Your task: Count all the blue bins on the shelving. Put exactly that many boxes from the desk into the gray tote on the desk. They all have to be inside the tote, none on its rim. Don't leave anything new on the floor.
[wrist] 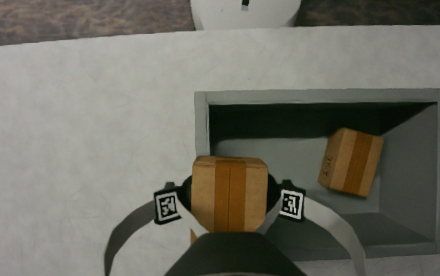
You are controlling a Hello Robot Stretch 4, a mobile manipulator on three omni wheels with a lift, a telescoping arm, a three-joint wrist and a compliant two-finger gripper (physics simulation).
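Frame: origin at the robot's base, x right, y ahead, z up, level; millimetres.
Where they show: end effector, tool point: (228,192).
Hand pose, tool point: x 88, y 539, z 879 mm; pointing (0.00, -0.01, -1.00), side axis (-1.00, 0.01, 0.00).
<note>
After its pixels a point has its place.
My gripper (229,196) {x 88, y 539, z 879 mm} is shut on a cardboard box (230,192) {x 87, y 533, z 904 mm} with a brown tape stripe, one fingertip on each side of it. The held box overlaps the left wall of the gray tote (320,96) {x -20, y 449, z 812 mm} in this view, and how high it is above the tote cannot be told. Another cardboard box (351,162) {x -88, y 535, z 745 mm} lies tilted inside the tote, toward its right side. The lower left part of the tote is hidden behind the held box and the gripper. The shelving and the blue bins do not show in this view.
The tote stands on the pale desk (100,110) {x 289, y 447, z 692 mm}. A white rounded object (245,15) {x 2, y 82, z 187 mm} stands beyond the desk's far edge, with a brown floor (90,20) {x 673, y -24, z -28 mm} around it.
</note>
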